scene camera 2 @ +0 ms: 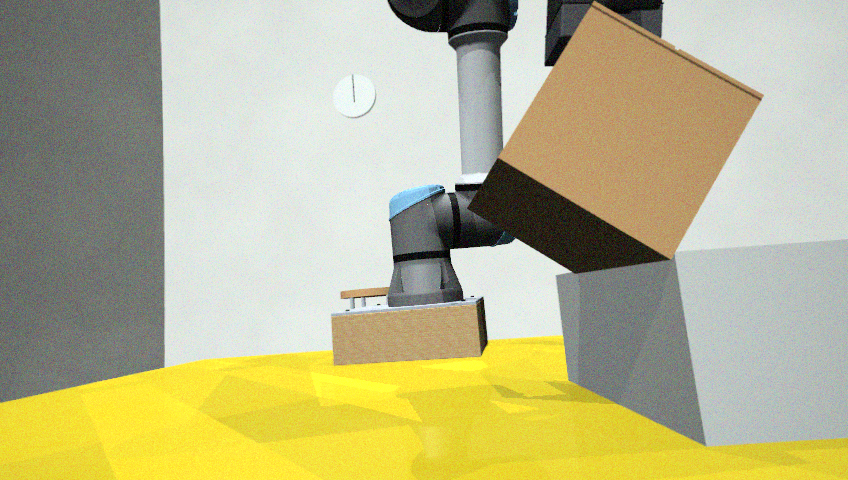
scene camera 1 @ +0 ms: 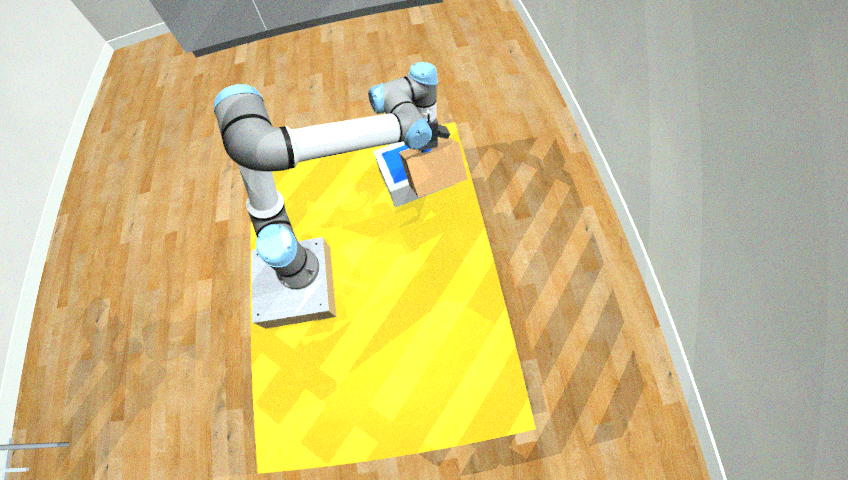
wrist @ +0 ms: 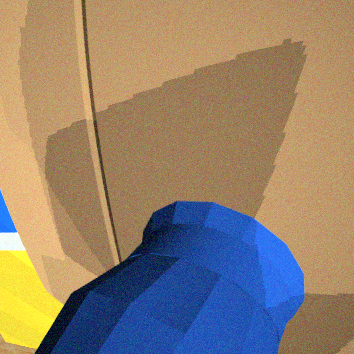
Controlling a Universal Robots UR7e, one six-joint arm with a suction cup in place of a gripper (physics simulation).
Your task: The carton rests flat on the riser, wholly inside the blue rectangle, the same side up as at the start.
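Frame: origin at the arm's base, x ahead, y right, z down, level; millimetres.
Seen in the pictures: hand, tool point: [scene camera 1: 424,151] [wrist: 165,251]; arm's base, link origin: [scene camera 2: 425,303] [scene camera 1: 298,268].
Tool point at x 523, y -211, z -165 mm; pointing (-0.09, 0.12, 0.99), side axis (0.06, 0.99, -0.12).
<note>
Pixels of each thing's top centre, then the offset from my tool point to it. Level surfaces: height alone.
- brown carton, top centre: [scene camera 2: 570,63] [scene camera 1: 431,148] dx +18, dy +24, dz -34 mm
- grey riser, top centre: [scene camera 2: 706,258] [scene camera 1: 412,158] dx -32, dy -88, dz +144 mm
- blue rectangle, top centre: [wrist: 32,128] [scene camera 1: 412,158] dx -32, dy -88, dz +144 mm
- yellow mat, surface height: dz +265 mm
The brown carton [scene camera 1: 437,169] [scene camera 2: 630,130] [wrist: 200,100] hangs from my suction gripper [scene camera 1: 427,149] [wrist: 225,240], whose blue cup is against its top face. The gripper is shut on the carton. In scene camera 2 the carton is strongly tilted, and its lower edge overlaps the top of the grey riser [scene camera 1: 404,196] [scene camera 2: 767,344]; I cannot tell whether they touch. The cup is hidden in that view. The blue rectangle [scene camera 1: 393,166] [wrist: 1,215] shows beside the carton on the riser's white top; its right part is hidden by the carton.
The riser stands on the yellow mat [scene camera 1: 416,368] [scene camera 2: 297,416], near its far right corner in scene camera 1. The arm's base block [scene camera 1: 294,303] [scene camera 2: 407,336] stands at the mat's left edge there. Grey cabinets [scene camera 1: 297,17] stand beyond the mat, by the wall.
</note>
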